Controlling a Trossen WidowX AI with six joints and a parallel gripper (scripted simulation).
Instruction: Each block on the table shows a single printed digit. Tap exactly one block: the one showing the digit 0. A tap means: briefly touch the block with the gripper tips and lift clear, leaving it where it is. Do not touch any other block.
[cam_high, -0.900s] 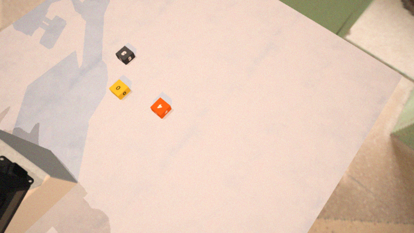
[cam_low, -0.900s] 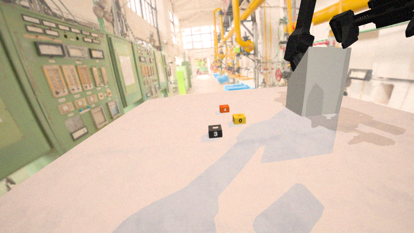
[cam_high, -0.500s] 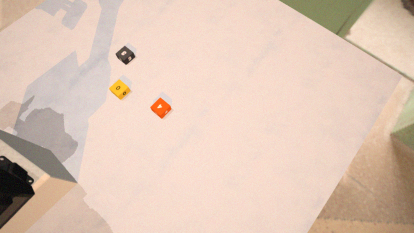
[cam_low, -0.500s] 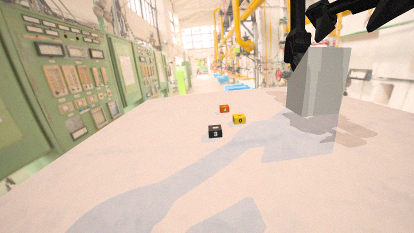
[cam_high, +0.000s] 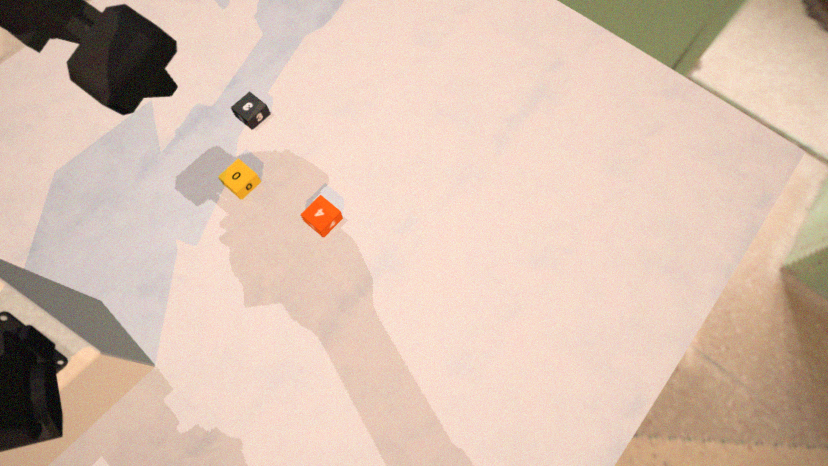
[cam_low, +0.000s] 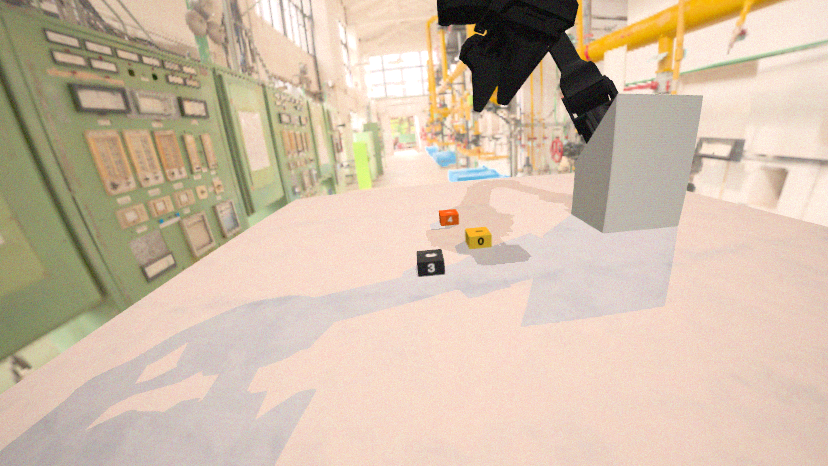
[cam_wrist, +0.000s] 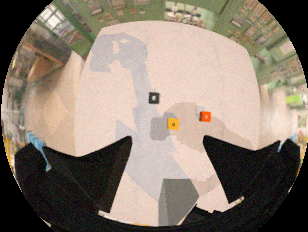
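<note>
Now: gripper tip 1 cm short of the yellow block, 3 cm to the left of it and 17 cm above it. The rest, counted from my gripper tip: orange block 5 cm ahead, 14 cm to the right, 17 cm below; black block 8 cm ahead, 3 cm to the left, 17 cm below.
</note>
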